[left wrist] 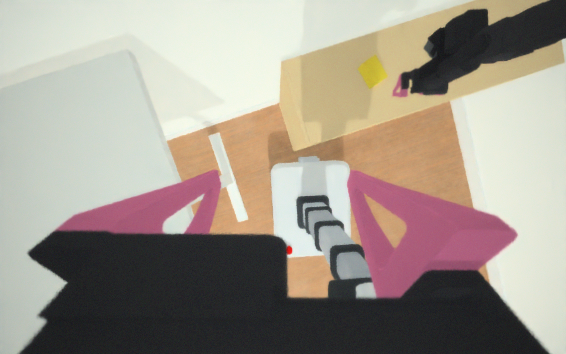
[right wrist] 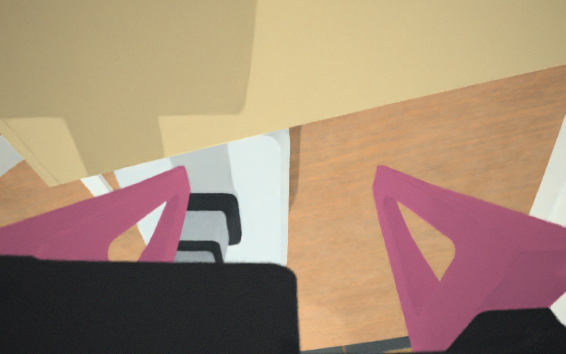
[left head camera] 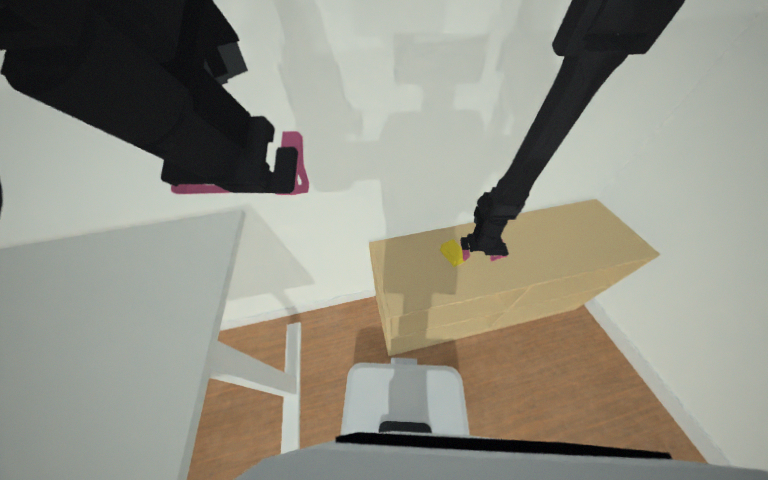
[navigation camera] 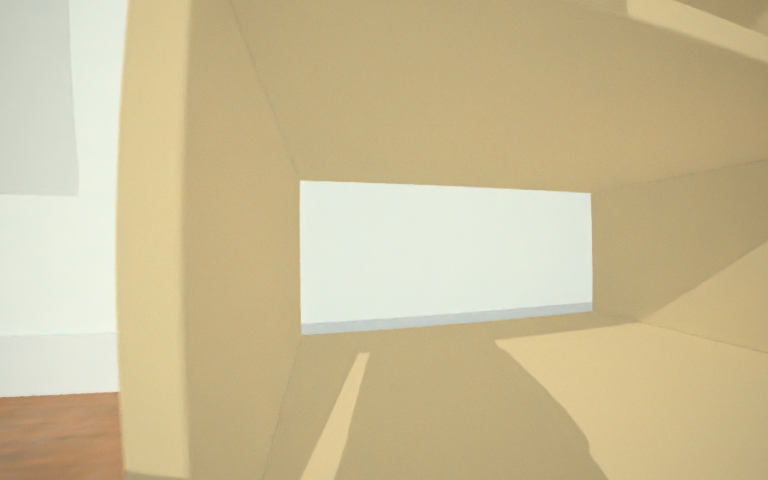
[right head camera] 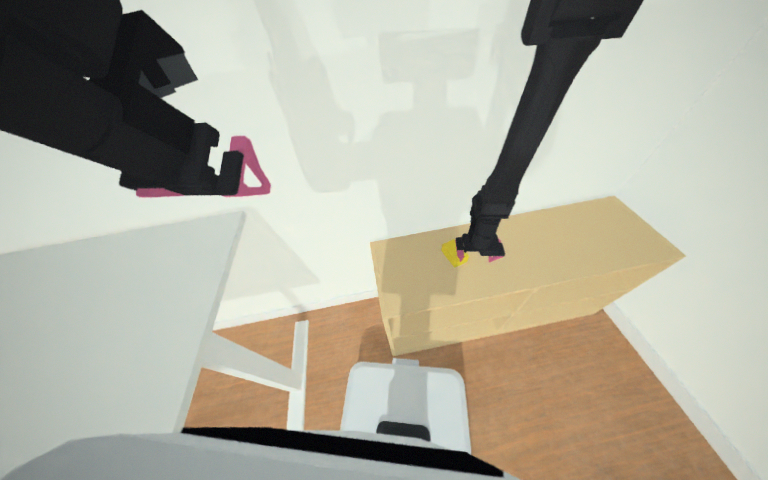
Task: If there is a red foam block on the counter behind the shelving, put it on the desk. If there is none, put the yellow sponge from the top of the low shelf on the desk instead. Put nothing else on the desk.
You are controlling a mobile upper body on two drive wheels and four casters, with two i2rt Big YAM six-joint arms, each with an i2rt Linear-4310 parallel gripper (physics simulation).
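Frame: origin at the left arm's base, x ahead, y left, z up, level; centimetres.
Where they show: left gripper, fingertip midpoint: (left wrist: 283,177) (left head camera: 273,187) (right head camera: 239,189); right gripper, fingertip midpoint: (left wrist: 406,93) (right wrist: 281,176) (left head camera: 477,259) (right head camera: 474,260).
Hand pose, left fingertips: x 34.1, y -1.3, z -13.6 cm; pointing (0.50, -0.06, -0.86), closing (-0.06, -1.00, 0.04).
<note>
Each offset is from my left fingertips to the centre of the thing. "spot": to the spot under its first point. Level surfaces: height alone.
The yellow sponge @(dx +35.1, dy -41.5, dz -64.1 cm) (left head camera: 451,252) (right head camera: 451,253) (left wrist: 372,71) lies on top of the low tan shelf (left head camera: 566,232) (right head camera: 583,232) (left wrist: 330,100) (right wrist: 325,45) (navigation camera: 155,226). My right gripper (left head camera: 481,258) (right head camera: 476,256) (right wrist: 281,176) is open and empty above the shelf top, just right of the sponge in the head views; the sponge does not show in the right wrist view. My left gripper (left wrist: 283,177) is open and empty, high up near the grey desk @(dz -32.4 cm) (left head camera: 113,339) (right head camera: 101,339) (left wrist: 75,140), which stands at the left. No red foam block or counter shows.
The desk's white leg and foot @(spot: dx -13.4, dy +35.1, dz -117.9 cm) (left head camera: 291,390) (right head camera: 297,373) (left wrist: 227,175) reach out beside it. My light base (left head camera: 362,396) (right head camera: 365,396) (left wrist: 287,200) stands close to the shelf's front left corner. White walls rise behind the shelf and at the right.
</note>
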